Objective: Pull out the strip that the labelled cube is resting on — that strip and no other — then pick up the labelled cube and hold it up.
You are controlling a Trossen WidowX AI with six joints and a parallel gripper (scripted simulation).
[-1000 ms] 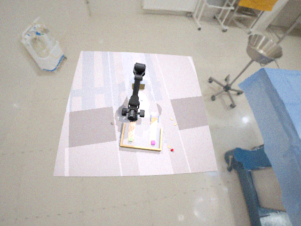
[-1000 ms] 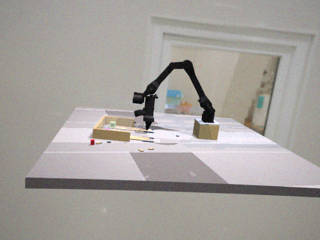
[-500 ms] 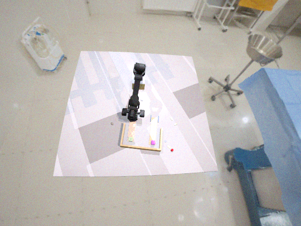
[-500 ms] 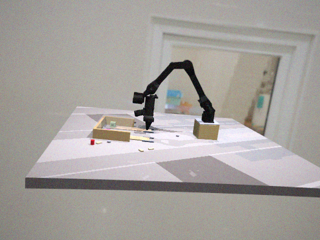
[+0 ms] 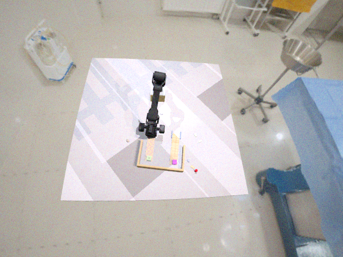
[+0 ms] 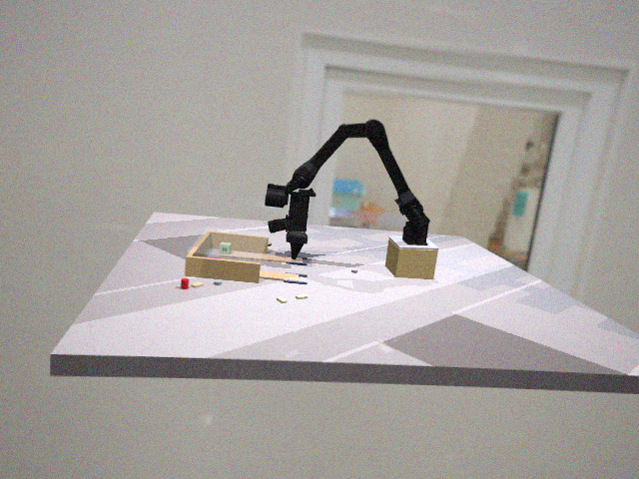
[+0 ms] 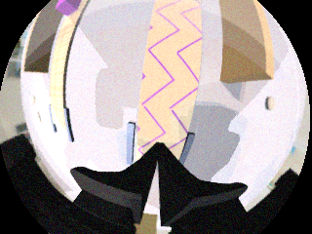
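My gripper tip is 100 mm short of the zigzag strip and 10 mm to the left of it. Round my gripper tip: labelled cube 210 mm ahead, 20 mm above, 10 mm to the right; then red peg 330 mm to the left, 290 mm ahead, 10 mm above.
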